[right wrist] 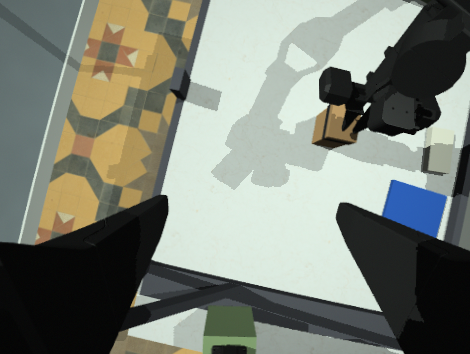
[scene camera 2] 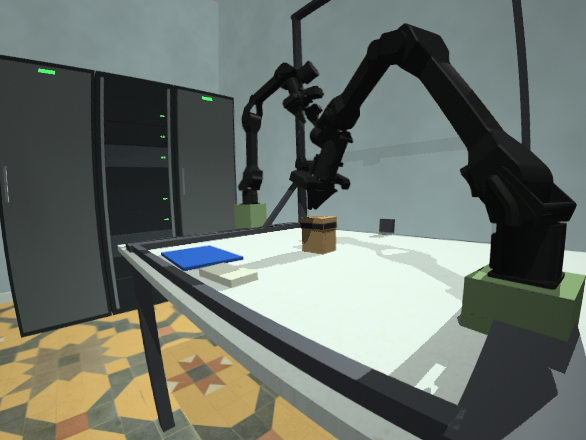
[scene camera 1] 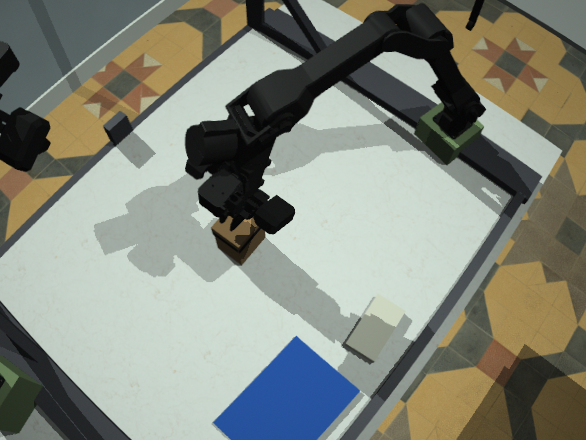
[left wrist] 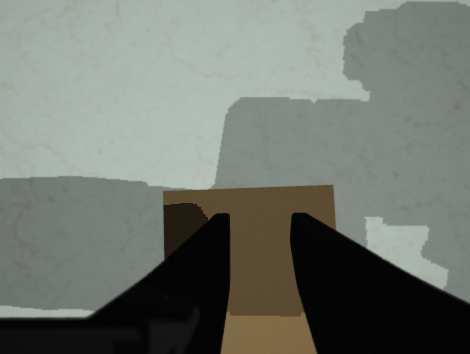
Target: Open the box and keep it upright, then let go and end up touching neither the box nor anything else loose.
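Where they show: left gripper, fingertip midpoint: (right wrist: 347,130) (scene camera 2: 311,209) (scene camera 1: 227,226) (left wrist: 260,227); right gripper, fingertip midpoint: (right wrist: 253,206) (scene camera 2: 311,125); left arm's base at its link origin: (scene camera 2: 526,276) (scene camera 1: 452,122); right arm's base at its link origin: (scene camera 2: 250,204).
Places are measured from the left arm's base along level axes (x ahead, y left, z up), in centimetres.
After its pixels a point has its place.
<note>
The small brown box (scene camera 1: 252,246) @(y -4.8, x 48.1, z -3.3 cm) (scene camera 2: 319,242) @(y -5.5, x 45.5, z -2.9 cm) (right wrist: 320,127) @(y -10.4, x 49.7, z -2.0 cm) stands upright on the white table, with a dark band just below its top. Its lid (scene camera 2: 320,219) @(y -5.5, x 44.9, z 3.0 cm) (left wrist: 262,270) @(y -7.9, x 49.5, z 3.2 cm) lies flat and looks closed. My left gripper (scene camera 1: 228,224) @(y -7.3, x 51.0, z 5.3 cm) (scene camera 2: 313,206) @(y -7.3, x 51.0, z 5.3 cm) (left wrist: 260,227) @(y -7.3, x 51.0, z 5.3 cm) (right wrist: 347,130) @(y -7.3, x 51.0, z 5.3 cm) points down over the lid, its fingers partly open with a narrow gap and nothing gripped. In scene camera 2 a small gap shows between the fingertips and the lid. My right gripper (right wrist: 253,206) @(y -22.3, x 70.3, z 34.5 cm) is wide open and empty, high up and away from the box. The box's inside is hidden.
A flat blue panel (scene camera 1: 290,392) @(y 19.8, x 59.2, z -5.1 cm) (scene camera 2: 202,257) @(y 21.5, x 57.2, z -5.1 cm) (right wrist: 415,207) @(y 20.7, x 56.0, z -5.1 cm) and a low cream block (scene camera 1: 375,327) @(y 20.5, x 40.5, z -4.5 cm) (scene camera 2: 227,274) @(y 21.3, x 37.6, z -4.4 cm) (right wrist: 440,150) @(y 20.4, x 40.5, z -4.4 cm) lie on the table. A small dark block (scene camera 1: 118,128) @(y -42.5, x 54.4, z -1.6 cm) (scene camera 2: 387,225) @(y -42.7, x 53.2, z -2.5 cm) (right wrist: 180,85) @(y -42.5, x 55.3, z -0.3 cm) stands at the table's edge. A dark frame borders the table.
</note>
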